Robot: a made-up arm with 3 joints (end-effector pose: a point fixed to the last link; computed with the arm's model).
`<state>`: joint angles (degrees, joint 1 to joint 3).
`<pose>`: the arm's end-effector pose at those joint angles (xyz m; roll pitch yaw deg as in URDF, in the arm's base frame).
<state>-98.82 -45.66 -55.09</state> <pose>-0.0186 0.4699 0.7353 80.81 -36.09 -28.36</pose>
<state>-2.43 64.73 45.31</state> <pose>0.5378 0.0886 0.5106 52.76 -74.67 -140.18</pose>
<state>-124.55 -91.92 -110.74</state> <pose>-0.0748 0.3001 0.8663 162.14 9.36 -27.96</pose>
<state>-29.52 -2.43 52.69</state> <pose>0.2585 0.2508 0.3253 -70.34 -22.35 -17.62</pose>
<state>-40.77 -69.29 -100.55</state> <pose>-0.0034 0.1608 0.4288 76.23 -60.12 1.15</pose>
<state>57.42 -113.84 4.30</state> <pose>0.0872 -0.1444 0.7711 -142.09 48.72 -34.33</pose>
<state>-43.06 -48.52 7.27</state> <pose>0.0294 0.2516 0.4254 -35.51 -5.71 31.54</pose>
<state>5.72 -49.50 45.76</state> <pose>0.1506 -0.0652 0.3717 -111.46 8.26 4.92</pose>
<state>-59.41 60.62 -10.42</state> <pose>0.4302 0.3439 0.5014 42.80 -66.88 -108.79</pose>
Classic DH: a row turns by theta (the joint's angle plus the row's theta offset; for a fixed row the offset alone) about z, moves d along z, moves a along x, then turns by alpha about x. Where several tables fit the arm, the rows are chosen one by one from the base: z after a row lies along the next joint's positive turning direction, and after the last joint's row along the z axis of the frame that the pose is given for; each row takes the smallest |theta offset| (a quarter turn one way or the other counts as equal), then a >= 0, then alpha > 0; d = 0 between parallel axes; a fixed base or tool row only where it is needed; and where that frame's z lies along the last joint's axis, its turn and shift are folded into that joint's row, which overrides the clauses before.
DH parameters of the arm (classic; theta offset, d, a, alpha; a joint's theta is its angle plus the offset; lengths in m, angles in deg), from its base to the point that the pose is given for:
base (fixed): -70.1 0.8017 -0.0025 86.18
joint 1: -87.73 -0.302 0.2114 -83.35
joint 2: -86.47 0.1158 -0.0728 -92.69
joint 3: -32.49 0.258 0.0221 -82.87
tool (fixed): 140.28 0.0265 0 0

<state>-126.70 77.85 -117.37</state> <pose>0.4371 0.4135 0.7241 124.76 -43.77 176.70</pose>
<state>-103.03 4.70 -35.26</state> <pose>0.1768 0.5762 0.7441 47.25 -32.45 -53.73</pose>
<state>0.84 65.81 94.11</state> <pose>0.5545 0.0814 0.5474 -6.85 -43.13 -107.28</pose>
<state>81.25 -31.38 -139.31</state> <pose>0.4024 -0.3803 0.8565 -17.87 -4.80 132.26</pose>
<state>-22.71 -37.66 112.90</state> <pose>0.1469 0.1652 0.3140 -128.69 -2.23 -45.43</pose>
